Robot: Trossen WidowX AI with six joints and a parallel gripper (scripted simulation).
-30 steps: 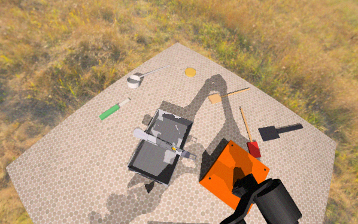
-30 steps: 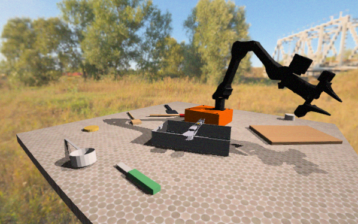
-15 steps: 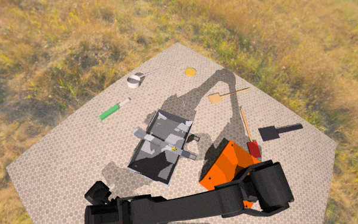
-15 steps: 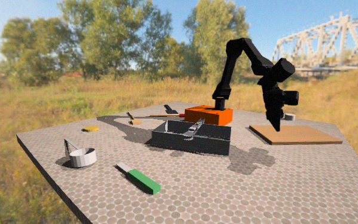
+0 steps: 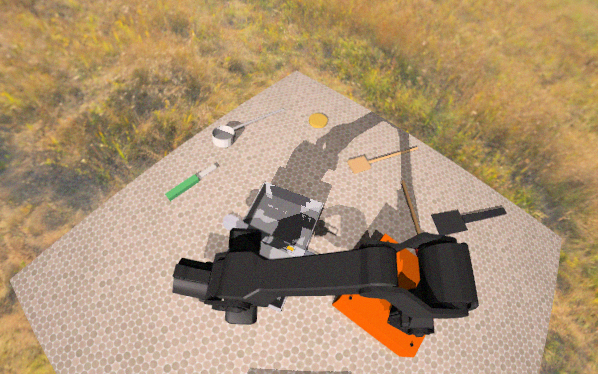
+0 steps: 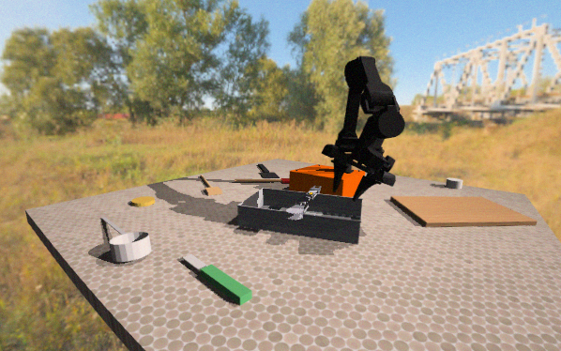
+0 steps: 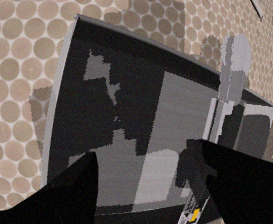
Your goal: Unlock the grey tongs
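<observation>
My gripper tip is now 11 cm to the left of the roasting tin and 6 cm above it. From my gripper tip the other things lie so: green-handled tool: 32 cm ahead, 15 cm to the right, 8 cm below; then wooden board: 32 cm behind, 30 cm to the left, 8 cm below; then yellow disc: 13 cm ahead, 61 cm to the right, 8 cm below.
</observation>
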